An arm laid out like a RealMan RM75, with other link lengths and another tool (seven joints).
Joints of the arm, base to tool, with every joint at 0 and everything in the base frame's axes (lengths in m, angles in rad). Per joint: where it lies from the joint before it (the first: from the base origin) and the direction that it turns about. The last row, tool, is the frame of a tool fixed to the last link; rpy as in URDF.
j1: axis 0 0 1 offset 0 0 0.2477
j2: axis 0 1 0 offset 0 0 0
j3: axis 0 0 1 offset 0 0 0.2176
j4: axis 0 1 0 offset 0 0 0
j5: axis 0 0 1 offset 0 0 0.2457
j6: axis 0 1 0 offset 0 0 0
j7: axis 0 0 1 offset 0 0 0.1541
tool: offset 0.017 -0.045 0.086 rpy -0.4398 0 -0.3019
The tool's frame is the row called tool.
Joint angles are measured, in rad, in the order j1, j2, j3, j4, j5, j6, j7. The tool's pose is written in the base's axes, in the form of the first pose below.
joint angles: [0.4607, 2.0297, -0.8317, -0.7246, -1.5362, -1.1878, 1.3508]
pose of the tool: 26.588 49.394 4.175 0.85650 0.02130 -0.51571 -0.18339 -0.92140 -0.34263
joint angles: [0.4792, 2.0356, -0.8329, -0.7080, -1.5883, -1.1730, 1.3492]
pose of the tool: 26.817 49.403 2.774 0.87502 -0.00008 -0.48409 -0.17607 -0.93156 -0.31810
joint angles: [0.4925, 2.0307, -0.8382, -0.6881, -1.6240, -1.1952, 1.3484]
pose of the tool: 26.629 48.980 1.555 0.88466 -0.00690 -0.46618 -0.15368 -0.94832 -0.27760
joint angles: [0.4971, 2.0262, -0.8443, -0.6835, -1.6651, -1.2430, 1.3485]
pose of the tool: 26.176 48.119 0.420 0.89430 -0.00148 -0.44747 -0.11426 -0.96760 -0.22517
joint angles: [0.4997, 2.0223, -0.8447, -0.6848, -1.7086, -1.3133, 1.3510]
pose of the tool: 25.473 46.903 -0.647 0.89914 0.01020 -0.43754 -0.06675 -0.98484 -0.16013
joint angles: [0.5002, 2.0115, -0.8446, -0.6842, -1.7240, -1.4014, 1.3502]
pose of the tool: 24.421 45.566 -1.144 0.89229 0.03259 -0.45028 -0.01334 -0.99505 -0.09846
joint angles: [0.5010, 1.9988, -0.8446, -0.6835, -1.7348, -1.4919, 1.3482]
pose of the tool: 23.365 44.136 -1.425 0.88267 0.05544 -0.46672 0.04252 -0.99837 -0.03818
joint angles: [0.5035, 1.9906, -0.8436, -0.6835, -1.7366, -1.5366, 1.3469]
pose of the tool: 22.768 43.510 -1.367 0.87651 0.06955 -0.47633 0.07239 -0.99730 -0.01243
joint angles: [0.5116, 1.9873, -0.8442, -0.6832, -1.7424, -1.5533, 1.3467]
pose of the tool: 22.332 43.366 -1.432 0.87582 0.07878 -0.47616 0.09029 -0.99591 0.00130
